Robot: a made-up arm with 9 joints. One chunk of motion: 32 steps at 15 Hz.
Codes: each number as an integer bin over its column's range. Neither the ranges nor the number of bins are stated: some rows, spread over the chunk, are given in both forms.
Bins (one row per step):
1: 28 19 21 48 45 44 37 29 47
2: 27 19 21 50 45 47 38 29 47
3: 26 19 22 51 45 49 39 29 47
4: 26 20 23 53 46 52 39 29 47
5: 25 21 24 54 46 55 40 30 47
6: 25 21 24 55 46 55 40 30 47
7: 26 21 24 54 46 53 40 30 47
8: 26 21 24 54 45 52 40 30 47
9: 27 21 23 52 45 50 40 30 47
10: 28 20 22 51 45 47 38 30 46
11: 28 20 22 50 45 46 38 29 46
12: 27 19 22 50 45 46 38 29 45
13: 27 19 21 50 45 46 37 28 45
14: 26 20 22 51 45 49 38 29 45
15: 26 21 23 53 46 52 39 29 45
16: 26 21 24 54 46 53 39 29 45
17: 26 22 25 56 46 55 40 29 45
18: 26 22 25 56 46 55 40 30 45
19: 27 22 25 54 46 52 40 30 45
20: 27 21 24 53 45 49 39 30 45
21: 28 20 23 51 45 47 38 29 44
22: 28 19 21 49 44 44 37 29 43
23: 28 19 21 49 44 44 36 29 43
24: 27 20 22 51 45 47 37 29 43
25: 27 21 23 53 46 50 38 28 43
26: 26 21 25 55 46 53 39 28 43
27: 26 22 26 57 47 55 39 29 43
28: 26 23 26 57 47 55 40 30 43
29: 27 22 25 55 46 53 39 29 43
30: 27 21 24 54 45 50 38 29 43
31: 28 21 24 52 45 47 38 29 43
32: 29 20 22 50 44 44 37 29 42
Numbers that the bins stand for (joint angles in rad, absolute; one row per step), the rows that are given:
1: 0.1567 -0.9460 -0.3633 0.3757 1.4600 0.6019 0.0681 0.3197 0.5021
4: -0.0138 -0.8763 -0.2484 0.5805 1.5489 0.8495 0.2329 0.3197 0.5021
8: -0.0138 -0.8067 -0.1910 0.6214 1.4600 0.8495 0.3152 0.3538 0.5021
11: 0.1567 -0.8763 -0.3059 0.4576 1.4600 0.6638 0.1505 0.3197 0.4603
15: -0.0138 -0.8067 -0.2484 0.5805 1.5489 0.8495 0.2329 0.3197 0.4186
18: -0.0138 -0.7370 -0.1335 0.7033 1.5489 0.9424 0.3152 0.3538 0.4186
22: 0.1567 -0.9460 -0.3633 0.4167 1.3711 0.6019 0.0681 0.3197 0.3351
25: 0.0714 -0.8067 -0.2484 0.5805 1.5489 0.7876 0.1505 0.2856 0.3351
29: 0.0714 -0.7370 -0.1335 0.6624 1.5489 0.8805 0.2329 0.3197 0.3351
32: 0.2419 -0.8763 -0.3059 0.4576 1.3711 0.6019 0.0681 0.3197 0.2933
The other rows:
2: 0.0714 -0.9460 -0.3633 0.4576 1.4600 0.6948 0.1505 0.3197 0.5021
3: -0.0138 -0.9460 -0.3059 0.4986 1.4600 0.7567 0.2329 0.3197 0.5021
5: -0.0990 -0.8067 -0.1910 0.6214 1.5489 0.9424 0.3152 0.3538 0.5021
6: -0.0990 -0.8067 -0.1910 0.6624 1.5489 0.9424 0.3152 0.3538 0.5021
7: -0.0138 -0.8067 -0.1910 0.6214 1.5489 0.8805 0.3152 0.3538 0.5021
9: 0.0714 -0.8067 -0.2484 0.5395 1.4600 0.7876 0.3152 0.3538 0.5021
10: 0.1567 -0.8763 -0.3059 0.4986 1.4600 0.6948 0.1505 0.3538 0.4603
12: 0.0714 -0.9460 -0.3059 0.4576 1.4600 0.6638 0.1505 0.3197 0.4186
13: 0.0714 -0.9460 -0.3633 0.4576 1.4600 0.6638 0.0681 0.2856 0.4186
14: -0.0138 -0.8763 -0.3059 0.4986 1.4600 0.7567 0.1505 0.3197 0.4186
16: -0.0138 -0.8067 -0.1910 0.6214 1.5489 0.8805 0.2329 0.3197 0.4186
17: -0.0138 -0.7370 -0.1335 0.7033 1.5489 0.9424 0.3152 0.3197 0.4186
19: 0.0714 -0.7370 -0.1335 0.6214 1.5489 0.8495 0.3152 0.3538 0.4186
20: 0.0714 -0.8067 -0.1910 0.5805 1.4600 0.7567 0.2329 0.3538 0.4186
21: 0.1567 -0.8763 -0.2484 0.4986 1.4600 0.6948 0.1505 0.3197 0.3768
23: 0.1567 -0.9460 -0.3633 0.4167 1.3711 0.6019 -0.0143 0.3197 0.3351
24: 0.0714 -0.8763 -0.3059 0.4986 1.4600 0.6948 0.0681 0.3197 0.3351
26: -0.0138 -0.8067 -0.1335 0.6624 1.5489 0.8805 0.2329 0.2856 0.3351
27: -0.0138 -0.7370 -0.0760 0.7443 1.6378 0.9424 0.2329 0.3197 0.3351
28: -0.0138 -0.6673 -0.0760 0.7443 1.6378 0.9424 0.3152 0.3538 0.3351
30: 0.0714 -0.8067 -0.1910 0.6214 1.4600 0.7876 0.1505 0.3197 0.3351
31: 0.1567 -0.8067 -0.1910 0.5395 1.4600 0.6948 0.1505 0.3197 0.3351

